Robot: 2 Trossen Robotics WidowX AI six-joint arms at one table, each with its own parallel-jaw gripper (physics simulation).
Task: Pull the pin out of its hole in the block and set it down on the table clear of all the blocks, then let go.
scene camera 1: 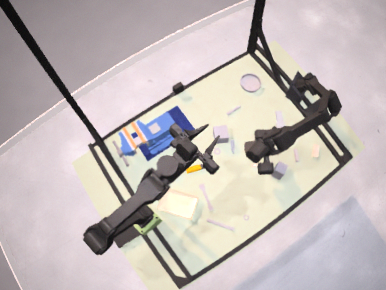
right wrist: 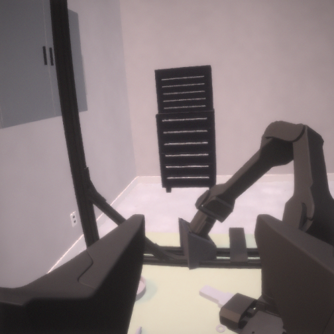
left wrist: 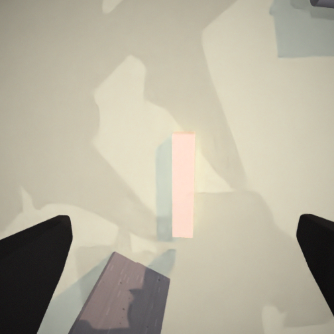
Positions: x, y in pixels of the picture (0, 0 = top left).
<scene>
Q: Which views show my right gripper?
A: Scene camera 1 and the right wrist view only.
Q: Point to a pale tray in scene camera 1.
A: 177, 203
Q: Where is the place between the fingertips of my right gripper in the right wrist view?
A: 200, 224
</scene>
